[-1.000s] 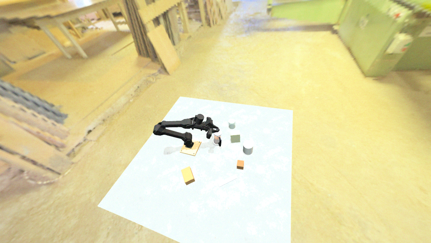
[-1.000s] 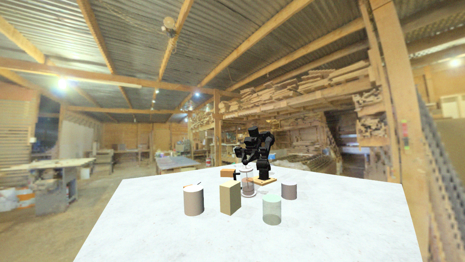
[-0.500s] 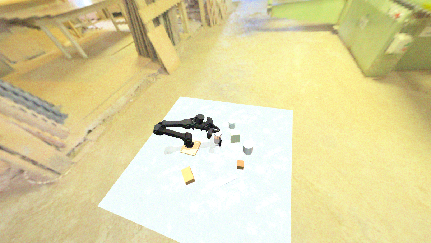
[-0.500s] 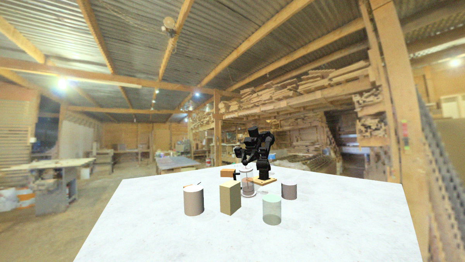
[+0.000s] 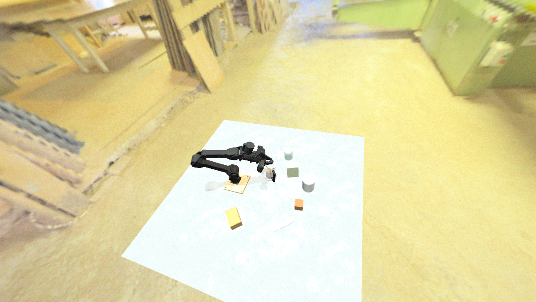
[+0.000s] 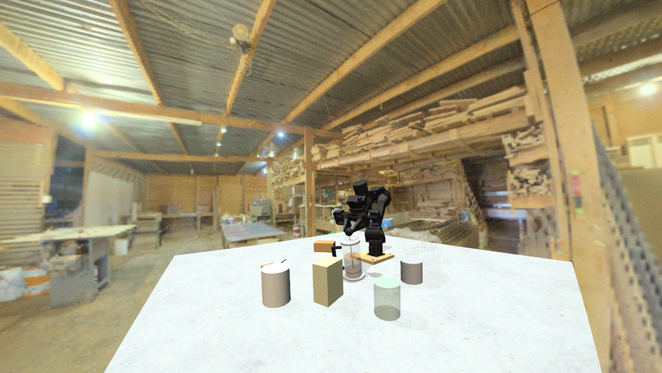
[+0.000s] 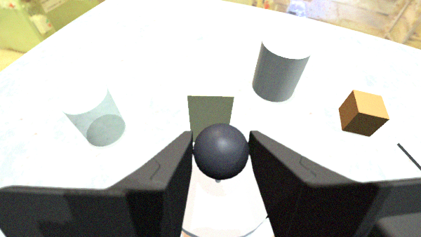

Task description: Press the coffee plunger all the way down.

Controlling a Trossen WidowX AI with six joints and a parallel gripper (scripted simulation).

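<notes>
The coffee press is 1 cm behind my gripper tip, 2 cm to the right of it and 9 cm below it. Also, from my gripper tip: olive block (12 cm ahead, 5 cm to the left, 12 cm below); orange cube (22 cm ahead, 18 cm to the right, 15 cm below); tan block (14 cm behind, 38 cm to the right, 15 cm below).
</notes>
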